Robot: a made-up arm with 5 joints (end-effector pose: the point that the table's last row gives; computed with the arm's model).
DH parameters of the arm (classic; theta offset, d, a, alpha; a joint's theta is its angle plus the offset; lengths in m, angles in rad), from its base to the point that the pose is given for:
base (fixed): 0 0.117 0 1.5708
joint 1: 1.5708 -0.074 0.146 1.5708
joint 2: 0 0.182 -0.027 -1.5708
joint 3: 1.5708 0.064 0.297 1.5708
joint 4: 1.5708 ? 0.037 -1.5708
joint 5: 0 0.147 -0.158 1.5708
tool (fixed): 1.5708 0.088 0 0
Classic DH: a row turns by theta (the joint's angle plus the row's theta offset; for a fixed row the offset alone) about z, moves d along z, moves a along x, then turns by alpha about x.
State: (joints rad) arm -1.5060 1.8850 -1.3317 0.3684 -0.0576
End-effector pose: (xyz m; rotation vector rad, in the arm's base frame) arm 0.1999 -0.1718 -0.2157 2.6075 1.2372 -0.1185
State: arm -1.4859 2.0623 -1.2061 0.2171 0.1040
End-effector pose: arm 0.1356 -0.1606 -0.2184 2.7044 1.1960 -0.3813
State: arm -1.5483 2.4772 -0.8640 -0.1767 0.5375
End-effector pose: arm -0.0851 -0.0655 -0.1989 -2.4582 -0.8123 1.1992
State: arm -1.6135 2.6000 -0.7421 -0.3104 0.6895
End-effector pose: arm -0.1646 -0.0108 -0.1568 -2.1571 -0.5896 1.4244
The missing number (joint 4, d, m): 0.139
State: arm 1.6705 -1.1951 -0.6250 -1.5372 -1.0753
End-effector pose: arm -0.3835 0.1006 0.1422 0.0636 0.1430 -2.7387
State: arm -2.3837 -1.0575 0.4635 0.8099 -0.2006
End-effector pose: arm 0.1456 0.1538 0.2065 0.4931 1.6381 1.9280
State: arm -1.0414 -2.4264 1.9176 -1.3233 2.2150
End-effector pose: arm 0.6852 -0.0796 0.3586 1.9384 1.0596 1.0213
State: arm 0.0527 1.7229 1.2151 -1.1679 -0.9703
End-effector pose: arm 0.0830 0.2187 0.1376 1.3347 0.7677 -1.3140
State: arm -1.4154 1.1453 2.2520 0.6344 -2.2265
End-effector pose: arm 0.1203 0.1638 -0.1696 -2.5651 0.3031 -1.0331
